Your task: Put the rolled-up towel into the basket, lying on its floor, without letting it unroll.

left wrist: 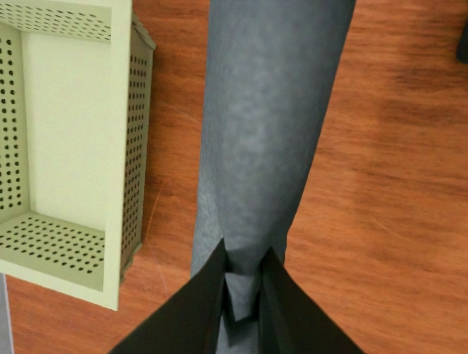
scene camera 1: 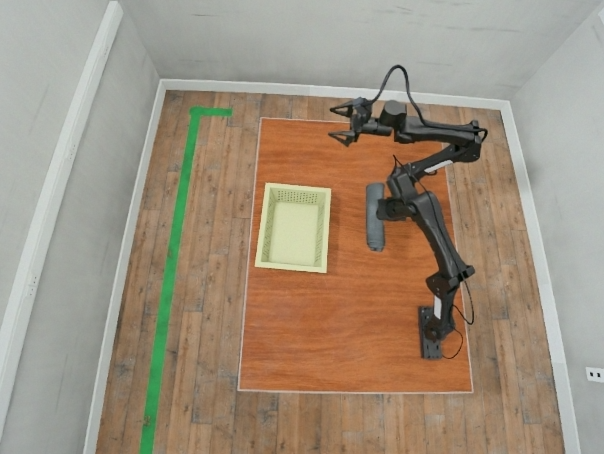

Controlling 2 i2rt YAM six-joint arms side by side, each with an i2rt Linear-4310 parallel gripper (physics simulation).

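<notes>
The grey-blue rolled-up towel (scene camera 1: 375, 232) (left wrist: 270, 110) is still a roll, lying lengthwise up and down the picture in scene camera 1, to the right of the basket and seemingly above the mat. My left gripper (scene camera 1: 382, 210) (left wrist: 244, 249) is shut on the towel; in the left wrist view its fingertips pinch it narrow, and part of it shows beyond and between the fingers. The pale green basket (scene camera 1: 327, 230) (left wrist: 120, 150) stands upright and empty, apart from the towel. My right gripper (scene camera 1: 332, 121) is open and empty, high in the picture, away from both.
The basket stands on the reddish wooden mat (scene camera 1: 320, 340). The right arm (scene camera 1: 440, 132) stretches across the top right, and the left arm (scene camera 1: 440, 240) reaches up from its base (scene camera 1: 430, 345) at the lower right. A green tape line (scene camera 1: 167, 280) runs along the floor at the left.
</notes>
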